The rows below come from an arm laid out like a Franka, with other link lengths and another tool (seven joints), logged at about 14 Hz.
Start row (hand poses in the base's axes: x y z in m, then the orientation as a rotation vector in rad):
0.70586 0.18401 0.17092 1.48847 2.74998 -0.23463
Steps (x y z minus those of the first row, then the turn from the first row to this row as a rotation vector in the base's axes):
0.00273 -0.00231 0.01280 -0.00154 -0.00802 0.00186
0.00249 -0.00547 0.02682 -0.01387 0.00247 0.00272
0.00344 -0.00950 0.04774 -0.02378 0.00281 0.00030
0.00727 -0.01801 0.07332 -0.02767 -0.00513 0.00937
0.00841 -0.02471 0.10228 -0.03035 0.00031 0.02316
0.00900 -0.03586 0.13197 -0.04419 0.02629 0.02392
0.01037 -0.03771 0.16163 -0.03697 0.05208 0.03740
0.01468 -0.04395 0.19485 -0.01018 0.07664 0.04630
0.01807 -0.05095 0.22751 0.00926 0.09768 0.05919
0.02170 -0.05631 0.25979 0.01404 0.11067 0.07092
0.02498 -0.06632 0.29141 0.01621 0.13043 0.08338
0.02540 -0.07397 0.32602 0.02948 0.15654 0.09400
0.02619 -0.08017 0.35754 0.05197 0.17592 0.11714
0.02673 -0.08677 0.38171 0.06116 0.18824 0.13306
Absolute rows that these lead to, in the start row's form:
0.70859 0.18170 0.18372 1.48311 2.74424 -0.23019
0.70835 0.17854 0.19774 1.48217 2.74629 -0.25515
0.70930 0.17451 0.21866 1.48335 2.73954 -0.26865
0.71313 0.16600 0.24424 1.46737 2.73747 -0.26724
0.71427 0.15930 0.27320 1.44889 2.74933 -0.27506
0.71486 0.14815 0.30289 1.45184 2.76187 -0.31477
0.71623 0.14630 0.33255 -1.42360 -2.75987 0.32247
0.72054 0.14006 0.36577 -1.39346 -2.73985 0.30070
0.72393 0.13306 0.39843 -1.36150 -2.72737 0.28720
0.72756 0.12770 0.43071 -1.33827 -2.72437 0.28891
0.73084 0.11769 0.46233 -1.31123 -2.71706 0.29846
0.73126 0.11004 0.49694 -1.28150 -2.69987 0.29671
0.73205 0.10384 0.52846 -1.23713 -2.69384 0.27824
0.73259 0.09724 0.55263 -1.20842 -2.69200 0.27347

